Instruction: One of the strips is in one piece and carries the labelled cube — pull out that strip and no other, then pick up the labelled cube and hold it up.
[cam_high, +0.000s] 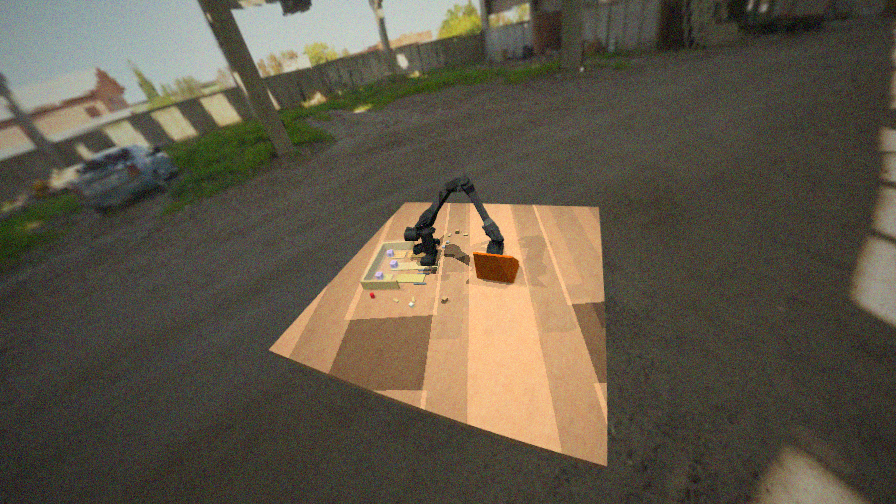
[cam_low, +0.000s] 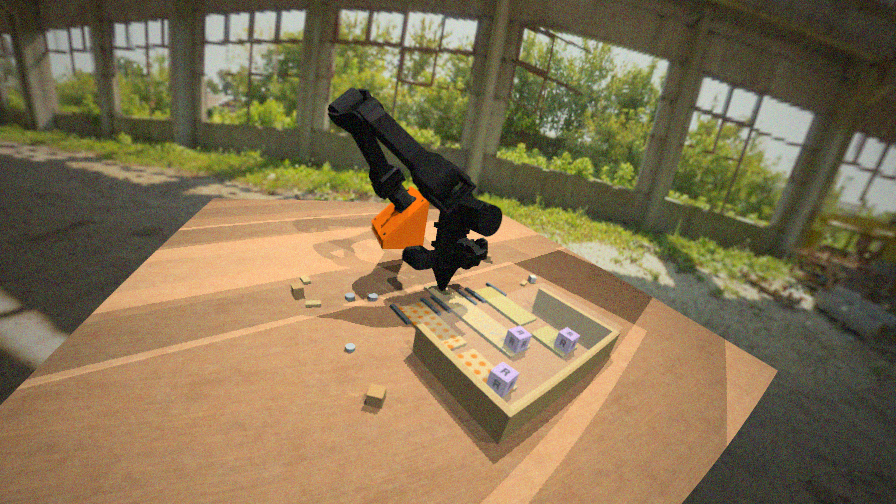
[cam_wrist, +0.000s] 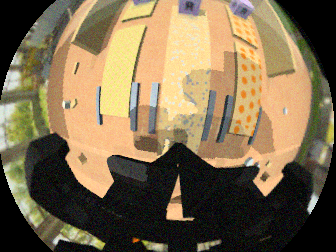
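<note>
Now: gripper tip 10 cm short of the strip and 2 cm to the right of it.
</note>
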